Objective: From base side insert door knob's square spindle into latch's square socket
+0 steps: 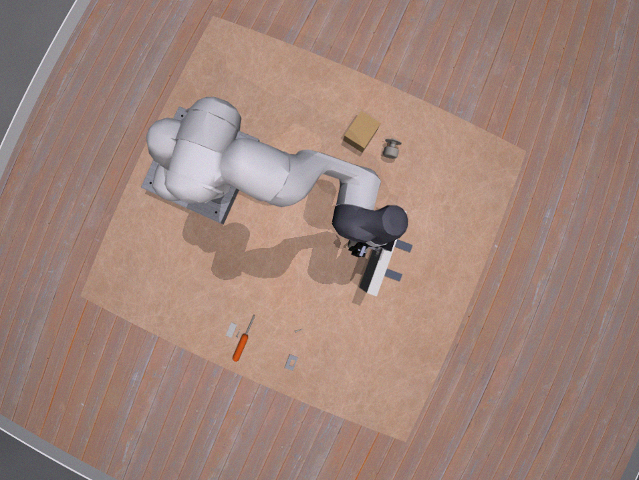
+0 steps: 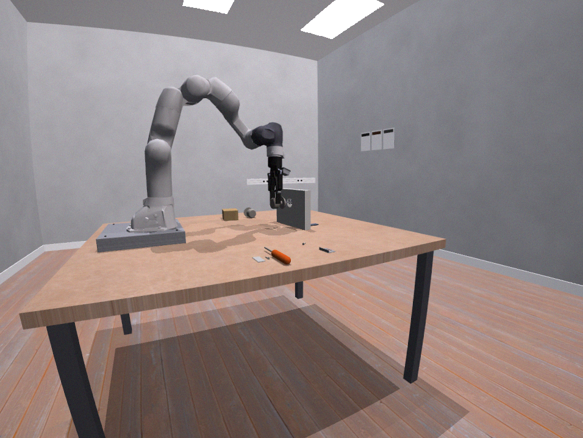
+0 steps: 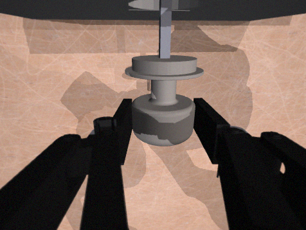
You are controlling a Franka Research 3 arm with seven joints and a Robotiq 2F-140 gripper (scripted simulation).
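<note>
Right now the wood slab is 10 cm ahead of my hand and 4 cm below it.
</note>
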